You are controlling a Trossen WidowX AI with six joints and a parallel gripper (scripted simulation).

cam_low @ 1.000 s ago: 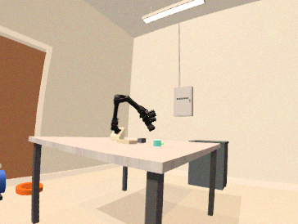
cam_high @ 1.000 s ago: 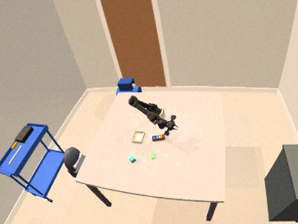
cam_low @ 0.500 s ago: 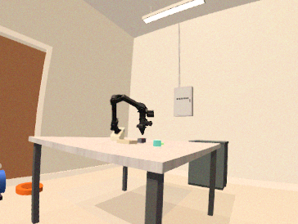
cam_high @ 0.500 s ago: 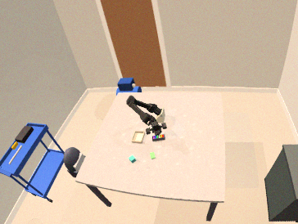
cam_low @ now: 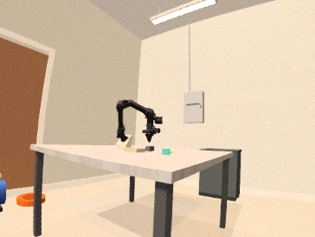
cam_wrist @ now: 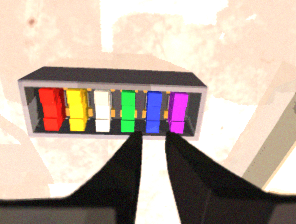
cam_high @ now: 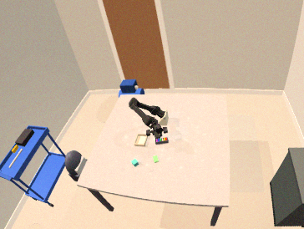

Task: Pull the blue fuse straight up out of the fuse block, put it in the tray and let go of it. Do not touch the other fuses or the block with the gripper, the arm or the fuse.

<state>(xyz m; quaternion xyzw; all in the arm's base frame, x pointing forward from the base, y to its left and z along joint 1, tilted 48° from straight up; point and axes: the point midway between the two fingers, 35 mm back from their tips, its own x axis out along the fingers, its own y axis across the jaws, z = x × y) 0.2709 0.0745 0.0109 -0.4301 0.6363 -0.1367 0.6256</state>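
Now: gripper tip 5 cm above the blue fuse. From my gripper tip the other things lie so: white fuse: 5 cm below, 3 cm to the left, 1 cm behind; magenta fuse: 5 cm below, 2 cm to the right, 1 cm ahead; green fuse: 5 cm below, 1 cm to the left, 1 cm behind.
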